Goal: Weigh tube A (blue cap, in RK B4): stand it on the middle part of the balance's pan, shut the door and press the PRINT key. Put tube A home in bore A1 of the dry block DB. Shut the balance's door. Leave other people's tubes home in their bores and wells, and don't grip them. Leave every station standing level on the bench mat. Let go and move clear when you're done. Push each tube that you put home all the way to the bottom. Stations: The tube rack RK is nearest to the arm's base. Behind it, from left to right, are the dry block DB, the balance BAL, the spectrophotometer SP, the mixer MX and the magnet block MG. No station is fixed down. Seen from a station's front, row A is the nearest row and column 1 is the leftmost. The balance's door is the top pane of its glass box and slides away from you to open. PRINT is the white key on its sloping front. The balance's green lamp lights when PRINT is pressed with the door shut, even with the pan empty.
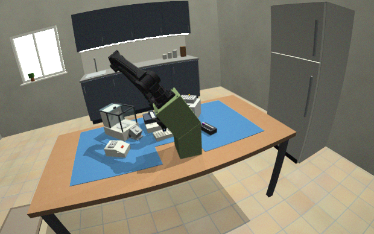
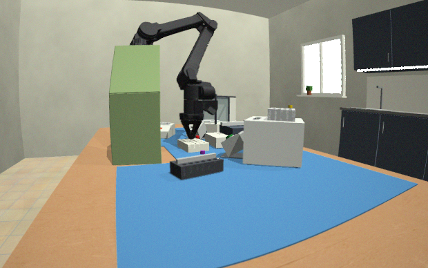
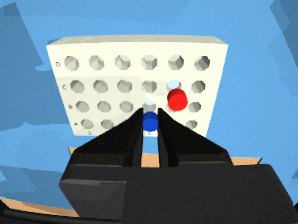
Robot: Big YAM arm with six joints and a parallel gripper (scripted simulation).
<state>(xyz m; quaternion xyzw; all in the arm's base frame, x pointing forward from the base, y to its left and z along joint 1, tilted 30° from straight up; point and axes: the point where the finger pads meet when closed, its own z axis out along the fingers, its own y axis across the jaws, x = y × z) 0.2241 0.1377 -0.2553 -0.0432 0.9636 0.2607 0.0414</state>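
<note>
The tube rack RK is 1 cm ahead of my hand, 1 cm to the left of it and 3 cm below it. From my hand the other things lie so: dark spectrophotometer (20 cm ahead, 4 cm to the left, 2 cm above); magnet block (7 cm behind, 30 cm to the right, 3 cm below); white round key (6 cm ahead, 19 cm to the left, 2 cm above).
</note>
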